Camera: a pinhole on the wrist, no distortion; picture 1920 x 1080 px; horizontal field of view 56.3 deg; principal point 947.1 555.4 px. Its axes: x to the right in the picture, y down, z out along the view. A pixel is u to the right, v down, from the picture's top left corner.
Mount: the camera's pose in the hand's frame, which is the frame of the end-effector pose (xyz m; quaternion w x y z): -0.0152 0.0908 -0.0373 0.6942 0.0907 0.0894 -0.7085
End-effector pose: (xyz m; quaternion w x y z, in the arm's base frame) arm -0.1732 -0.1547 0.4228 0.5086 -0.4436 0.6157 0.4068
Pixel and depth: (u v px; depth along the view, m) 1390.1 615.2 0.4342
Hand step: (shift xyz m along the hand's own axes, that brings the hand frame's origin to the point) -0.0048 -0.1229 0.3557
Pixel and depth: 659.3 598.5 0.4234
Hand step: -0.0055 0.0494 0.3895
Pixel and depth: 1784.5 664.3 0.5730
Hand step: 0.0118 -0.3133 0.4495
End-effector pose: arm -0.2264 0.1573 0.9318 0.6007 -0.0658 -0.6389 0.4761
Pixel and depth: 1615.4 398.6 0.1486
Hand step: -0.0299 0.0000 0.0925
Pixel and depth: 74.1 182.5 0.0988
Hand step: -0.0352 0.1128 0.0705
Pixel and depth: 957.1 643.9 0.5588
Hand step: 0.0098 -0.0539 0.5026
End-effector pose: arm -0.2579 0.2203 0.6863 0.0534 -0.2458 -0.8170 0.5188
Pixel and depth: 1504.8 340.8 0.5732
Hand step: -0.0898 -0.2249 0.4723
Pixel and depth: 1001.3 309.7 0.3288
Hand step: -0.0619 -0.0009 0.2784
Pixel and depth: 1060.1 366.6 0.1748
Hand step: -0.0346 0.0364 0.1291
